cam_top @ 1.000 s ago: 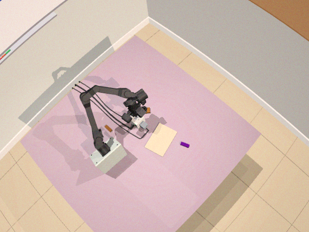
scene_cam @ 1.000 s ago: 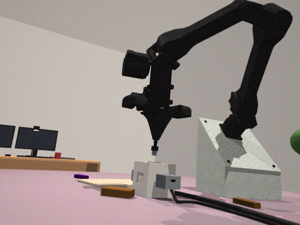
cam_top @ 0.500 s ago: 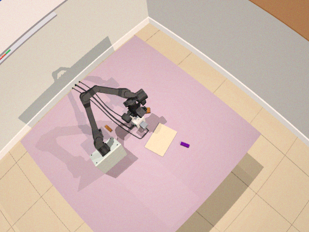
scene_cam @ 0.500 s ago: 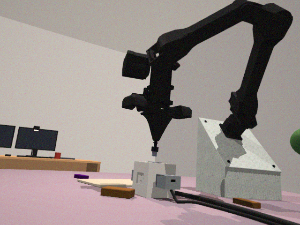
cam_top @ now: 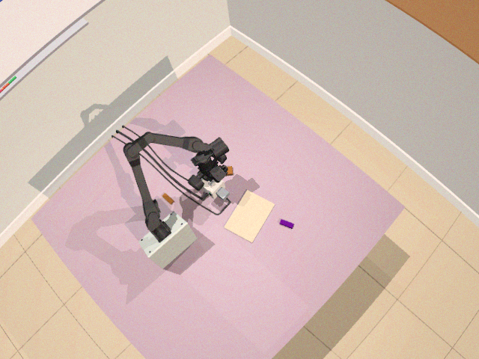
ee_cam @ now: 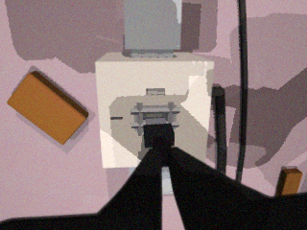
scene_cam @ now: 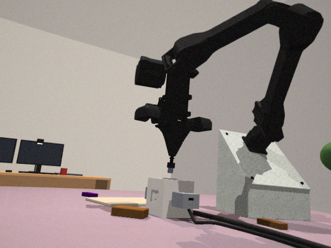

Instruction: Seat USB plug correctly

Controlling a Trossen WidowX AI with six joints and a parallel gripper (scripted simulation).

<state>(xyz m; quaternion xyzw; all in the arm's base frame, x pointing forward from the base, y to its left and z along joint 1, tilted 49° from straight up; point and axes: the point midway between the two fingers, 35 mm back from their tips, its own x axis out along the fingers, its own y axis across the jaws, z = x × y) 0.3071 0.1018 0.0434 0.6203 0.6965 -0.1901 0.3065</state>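
Right now the black USB plug is 2 cm below my gripper tip. Also, from my gripper tip: socket: 6 cm below; then cream board: 21 cm to the right, 12 cm below, 4 cm ahead; then orange block: 12 cm below, 9 cm ahead, 3 cm to the left.
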